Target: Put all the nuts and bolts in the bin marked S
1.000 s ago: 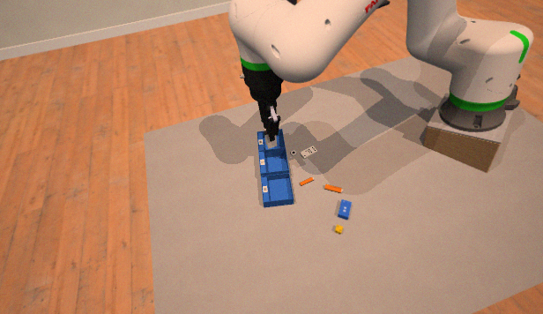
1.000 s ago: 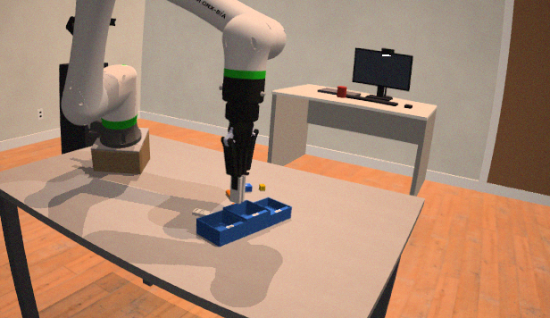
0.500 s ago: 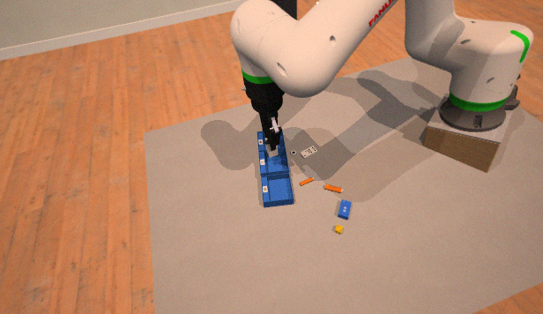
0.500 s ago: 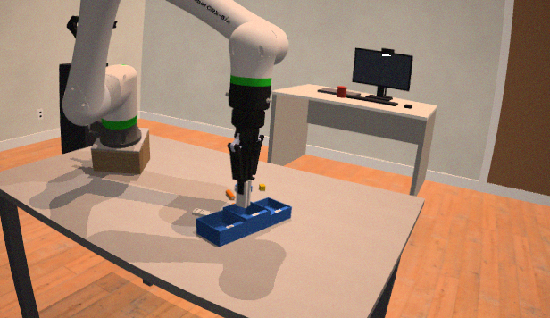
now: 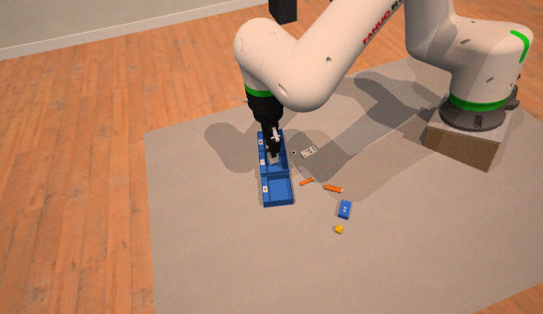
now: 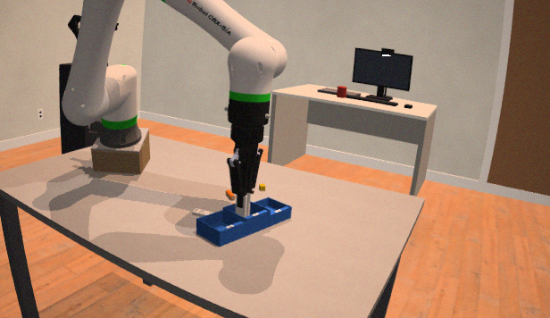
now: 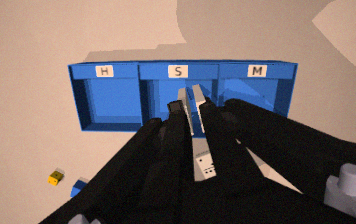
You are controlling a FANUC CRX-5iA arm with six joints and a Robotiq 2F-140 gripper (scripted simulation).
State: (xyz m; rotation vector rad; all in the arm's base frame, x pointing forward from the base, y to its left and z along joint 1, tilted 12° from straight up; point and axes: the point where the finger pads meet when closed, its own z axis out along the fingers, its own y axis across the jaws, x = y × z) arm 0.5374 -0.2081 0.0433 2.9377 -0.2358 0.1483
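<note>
My gripper is now 1 cm short of the blue bin, 1 cm to the right of it and 4 cm above it. From my hand the other things lie so: orange stick (5 cm behind, 11 cm to the left, 5 cm below); white domino (12 cm behind, 2 cm to the left, 5 cm below); grey nut (8 cm behind, 5 cm below).
</note>
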